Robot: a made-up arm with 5 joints.
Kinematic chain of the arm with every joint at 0, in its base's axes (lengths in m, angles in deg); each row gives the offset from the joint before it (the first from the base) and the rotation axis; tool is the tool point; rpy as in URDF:
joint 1: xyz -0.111 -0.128 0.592 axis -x
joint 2: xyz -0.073 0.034 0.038 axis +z
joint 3: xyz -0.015 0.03 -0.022 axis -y
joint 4: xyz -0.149 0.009 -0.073 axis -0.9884 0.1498 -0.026
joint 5: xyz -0.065 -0.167 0 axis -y
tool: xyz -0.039 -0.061 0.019 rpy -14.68 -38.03 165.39
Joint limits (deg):
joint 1: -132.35..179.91
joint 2: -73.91..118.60
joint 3: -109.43..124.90
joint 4: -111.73..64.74
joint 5: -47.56..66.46
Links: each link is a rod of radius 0.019 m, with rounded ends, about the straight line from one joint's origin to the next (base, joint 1, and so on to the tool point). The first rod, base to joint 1, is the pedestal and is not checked.
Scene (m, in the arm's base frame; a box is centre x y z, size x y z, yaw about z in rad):
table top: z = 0
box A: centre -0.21 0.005 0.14 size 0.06 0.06 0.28 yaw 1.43
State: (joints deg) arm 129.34 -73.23 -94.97 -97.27 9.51
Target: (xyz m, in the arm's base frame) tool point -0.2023 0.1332 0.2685
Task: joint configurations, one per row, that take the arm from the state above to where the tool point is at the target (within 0.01 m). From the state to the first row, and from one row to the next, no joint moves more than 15 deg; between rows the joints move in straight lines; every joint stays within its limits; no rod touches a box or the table.
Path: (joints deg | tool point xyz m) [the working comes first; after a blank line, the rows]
Joints at the target: 97.16 -73.91 -109.43 -101.39 -37.47
Straight joint move there: touches box A.

1: 124.75 -70.61 -91.16 -86.30 6.50 | -0.2758 -0.1288 0.1711
2: 120.16 -67.99 -87.35 -75.32 3.49 | -0.3344 -0.0978 0.1958
3: 115.58 -65.37 -83.54 -64.35 0.48 | -0.3846 -0.0646 0.2330
4: 104.24 -69.64 -96.49 -61.59 -1.65 | -0.3544 0.0780 0.2801
5: 92.90 -73.91 -109.43 -58.84 -3.77 | -0.3280 0.1857 0.3842
6: 94.32 -73.91 -109.43 -73.02 -15.00 | -0.2935 0.1745 0.3364
7: 95.74 -73.91 -109.43 -87.21 -26.24 | -0.2511 0.1567 0.2970
8: 97.16 -73.91 -109.43 -101.39 -37.47 | -0.2023 0.1332 0.2685

